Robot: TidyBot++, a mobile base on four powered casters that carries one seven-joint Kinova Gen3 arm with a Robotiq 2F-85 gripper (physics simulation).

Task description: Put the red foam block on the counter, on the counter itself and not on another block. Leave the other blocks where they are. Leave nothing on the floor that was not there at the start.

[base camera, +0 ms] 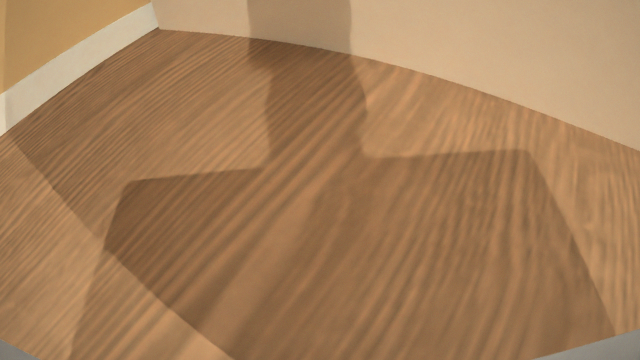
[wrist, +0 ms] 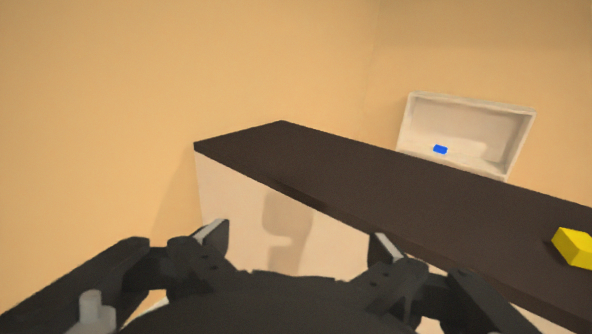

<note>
The pictures show: my gripper, a counter and a white shelf unit.
</note>
